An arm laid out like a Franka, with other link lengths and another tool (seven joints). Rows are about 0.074 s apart.
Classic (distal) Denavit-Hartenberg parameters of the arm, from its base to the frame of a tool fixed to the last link. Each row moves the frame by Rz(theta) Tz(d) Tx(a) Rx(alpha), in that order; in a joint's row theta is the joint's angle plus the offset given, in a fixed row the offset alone. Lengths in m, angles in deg.
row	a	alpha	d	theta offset
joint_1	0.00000	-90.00	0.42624	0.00
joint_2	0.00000	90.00	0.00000	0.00
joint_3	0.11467	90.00	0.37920	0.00
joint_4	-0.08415	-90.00	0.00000	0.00
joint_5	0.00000	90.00	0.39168	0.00
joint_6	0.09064	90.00	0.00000	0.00
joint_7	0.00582	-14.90	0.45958	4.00
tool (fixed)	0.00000	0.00	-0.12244	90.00
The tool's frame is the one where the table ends.
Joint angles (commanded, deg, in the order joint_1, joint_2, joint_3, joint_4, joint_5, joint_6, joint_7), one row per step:
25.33, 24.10, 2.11, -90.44, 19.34, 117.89, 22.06
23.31, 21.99, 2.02, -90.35, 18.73, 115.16, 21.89
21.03, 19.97, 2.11, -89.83, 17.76, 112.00, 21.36
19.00, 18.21, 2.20, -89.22, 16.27, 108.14, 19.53
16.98, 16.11, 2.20, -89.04, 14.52, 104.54, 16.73
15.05, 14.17, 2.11, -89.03, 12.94, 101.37, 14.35
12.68, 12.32, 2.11, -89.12, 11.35, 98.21, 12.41
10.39, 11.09, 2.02, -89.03, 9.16, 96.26, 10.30
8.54, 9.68, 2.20, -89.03, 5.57, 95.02, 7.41
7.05, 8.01, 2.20, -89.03, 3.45, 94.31, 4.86
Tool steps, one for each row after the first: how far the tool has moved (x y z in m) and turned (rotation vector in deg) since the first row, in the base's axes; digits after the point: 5 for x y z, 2 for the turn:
0.00457, -0.02826, 0.02294, -0.43, 0.14, -0.85
0.00809, -0.05892, 0.04691, -1.11, 0.15, -1.24
0.00412, -0.09014, 0.06574, -2.48, 0.41, 0.16
-0.00224, -0.12453, 0.08483, -4.06, 0.25, 2.27
-0.00901, -0.15835, 0.10112, -5.57, 0.31, 3.71
-0.01628, -0.19641, 0.11531, -7.15, 0.82, 4.27
-0.01679, -0.23621, 0.12454, -9.18, 0.59, 4.69
-0.01731, -0.27562, 0.13475, -12.40, -0.66, 6.52
-0.01804, -0.30464, 0.15072, -14.26, -2.21, 7.76

